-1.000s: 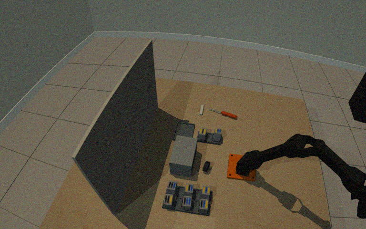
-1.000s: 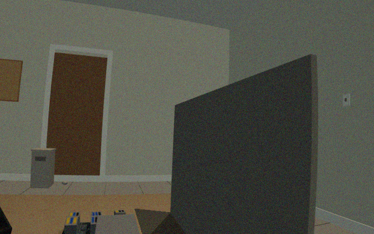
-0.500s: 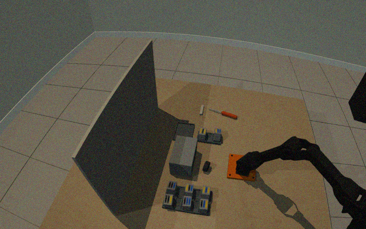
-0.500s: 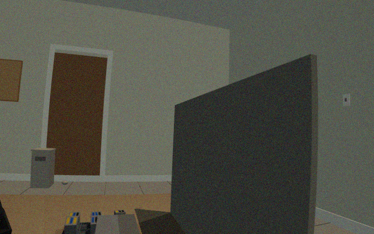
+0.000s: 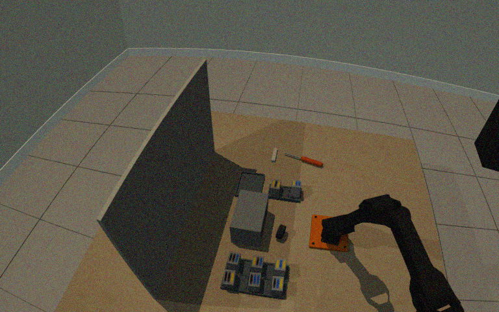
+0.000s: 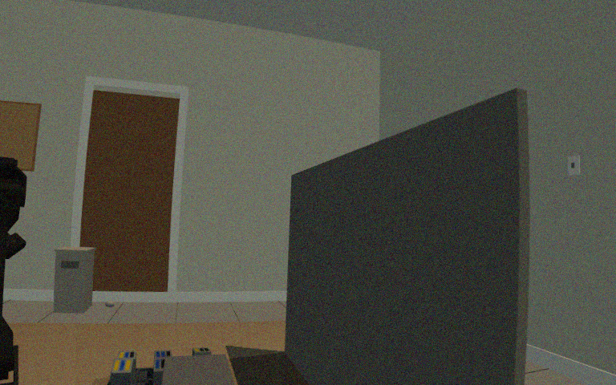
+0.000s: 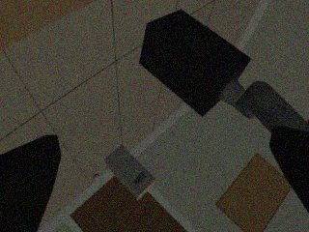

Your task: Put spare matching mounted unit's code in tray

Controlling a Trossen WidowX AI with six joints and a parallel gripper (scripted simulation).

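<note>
My gripper tip is 61 cm short of the grey spare, 21 cm to the left of it and 20 cm above it. Also, from my gripper tip: rack 63 cm to the right, 55 cm ahead, 23 cm below; then grey panel 86 cm ahead, 41 cm to the right, 2 cm below.
</note>
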